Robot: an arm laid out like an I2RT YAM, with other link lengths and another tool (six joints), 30 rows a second.
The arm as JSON. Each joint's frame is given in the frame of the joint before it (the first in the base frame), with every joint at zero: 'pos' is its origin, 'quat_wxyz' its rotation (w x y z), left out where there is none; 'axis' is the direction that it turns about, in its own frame. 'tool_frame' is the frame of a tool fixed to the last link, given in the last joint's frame.
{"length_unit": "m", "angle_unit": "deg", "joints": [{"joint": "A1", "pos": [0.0, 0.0, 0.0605], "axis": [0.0, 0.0, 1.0]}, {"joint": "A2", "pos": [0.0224, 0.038, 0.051], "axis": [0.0, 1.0, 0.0]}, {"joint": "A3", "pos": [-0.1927, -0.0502, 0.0], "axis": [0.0, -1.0, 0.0]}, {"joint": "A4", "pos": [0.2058, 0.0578, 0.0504], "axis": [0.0, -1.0, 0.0]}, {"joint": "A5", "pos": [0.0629, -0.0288, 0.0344], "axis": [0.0, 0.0, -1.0]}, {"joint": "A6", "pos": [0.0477, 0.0, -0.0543], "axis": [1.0, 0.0, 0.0]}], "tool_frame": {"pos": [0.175, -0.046, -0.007], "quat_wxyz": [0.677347, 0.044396, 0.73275, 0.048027]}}
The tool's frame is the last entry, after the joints.
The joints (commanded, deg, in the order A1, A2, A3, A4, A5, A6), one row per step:
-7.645, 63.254, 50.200, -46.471, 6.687, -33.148
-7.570, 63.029, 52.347, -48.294, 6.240, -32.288
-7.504, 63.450, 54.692, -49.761, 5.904, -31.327
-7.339, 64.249, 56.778, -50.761, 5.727, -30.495
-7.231, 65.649, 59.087, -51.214, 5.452, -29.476
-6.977, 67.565, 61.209, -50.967, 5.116, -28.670
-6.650, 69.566, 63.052, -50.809, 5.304, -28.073
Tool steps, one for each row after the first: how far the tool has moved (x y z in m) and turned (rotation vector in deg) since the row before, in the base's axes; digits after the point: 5 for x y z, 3 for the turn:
0.00134, 0.00162, 0.00904, 0.728, -0.749, -0.431
0.00246, 0.00099, 0.00821, 0.703, -0.657, -0.577
0.00298, 0.00088, 0.00617, 0.532, -0.444, -0.447
0.00548, 0.00061, 0.00585, 0.694, -0.648, -0.606
0.00782, 0.00144, 0.00385, 0.643, -0.611, -0.243
0.00616, 0.00016, 0.00182, 0.155, -0.073, -0.275

